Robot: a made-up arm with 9 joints.
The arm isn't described. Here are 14 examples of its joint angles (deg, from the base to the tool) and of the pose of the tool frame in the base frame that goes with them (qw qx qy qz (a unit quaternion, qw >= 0); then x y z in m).
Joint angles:
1: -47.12 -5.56 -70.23 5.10 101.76 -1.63 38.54 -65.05 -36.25
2: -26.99 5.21 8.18 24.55 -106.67 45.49 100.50 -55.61 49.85
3: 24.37 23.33 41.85 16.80 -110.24 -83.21 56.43 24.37 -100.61
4: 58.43 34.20 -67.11 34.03 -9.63 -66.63 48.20 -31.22 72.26
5: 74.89 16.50 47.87 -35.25 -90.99 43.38 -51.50 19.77 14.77
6: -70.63 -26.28 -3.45 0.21 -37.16 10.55 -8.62 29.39 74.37
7: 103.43 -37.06 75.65 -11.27 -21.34 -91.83 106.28 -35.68 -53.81
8: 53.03 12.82 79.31 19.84 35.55 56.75 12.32 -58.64 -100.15
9: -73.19 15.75 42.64 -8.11 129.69 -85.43 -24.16 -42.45 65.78
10: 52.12 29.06 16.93 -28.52 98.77 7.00 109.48 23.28 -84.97
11: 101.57 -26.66 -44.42 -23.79 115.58 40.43 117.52 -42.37 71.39
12: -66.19 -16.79 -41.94 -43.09 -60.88 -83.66 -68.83 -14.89 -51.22
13: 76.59 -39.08 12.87 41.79 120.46 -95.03 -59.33 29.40 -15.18
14: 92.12 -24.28 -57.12 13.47 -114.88 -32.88 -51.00 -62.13 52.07
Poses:
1: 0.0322 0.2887 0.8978 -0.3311 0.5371 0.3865 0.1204
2: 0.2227 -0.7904 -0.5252 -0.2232 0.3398 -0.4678 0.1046
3: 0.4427 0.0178 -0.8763 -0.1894 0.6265 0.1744 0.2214
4: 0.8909 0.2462 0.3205 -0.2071 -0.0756 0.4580 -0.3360
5: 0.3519 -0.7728 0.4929 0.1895 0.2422 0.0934 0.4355
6: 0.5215 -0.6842 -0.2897 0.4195 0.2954 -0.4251 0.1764
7: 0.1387 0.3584 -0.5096 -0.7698 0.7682 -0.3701 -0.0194
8: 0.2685 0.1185 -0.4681 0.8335 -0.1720 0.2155 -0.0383
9: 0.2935 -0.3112 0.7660 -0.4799 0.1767 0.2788 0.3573
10: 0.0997 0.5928 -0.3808 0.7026 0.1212 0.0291 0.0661
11: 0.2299 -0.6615 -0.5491 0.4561 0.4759 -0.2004 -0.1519
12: 0.1337 -0.1021 -0.9485 0.2685 -0.1172 0.2995 0.5650
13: 0.1735 -0.2656 0.2857 -0.9043 -0.4272 0.4326 -0.3556
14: 0.3423 0.6753 0.3314 0.5630 0.1147 0.0001 -0.2234
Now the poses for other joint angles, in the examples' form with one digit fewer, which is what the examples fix.
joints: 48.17 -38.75 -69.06 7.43 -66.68 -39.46 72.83 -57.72 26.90
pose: 0.556 0.660 -0.030 -0.505 0.624 0.539 0.046
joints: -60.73 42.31 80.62 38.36 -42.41 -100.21 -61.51 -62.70 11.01
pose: 0.325 -0.845 -0.374 -0.201 -0.067 0.256 0.215
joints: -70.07 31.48 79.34 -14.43 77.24 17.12 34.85 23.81 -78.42
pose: 0.194 0.371 -0.743 -0.523 0.057 -0.127 0.290
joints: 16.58 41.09 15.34 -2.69 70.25 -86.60 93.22 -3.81 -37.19
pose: 0.068 -0.532 0.109 0.837 0.781 -0.268 0.226
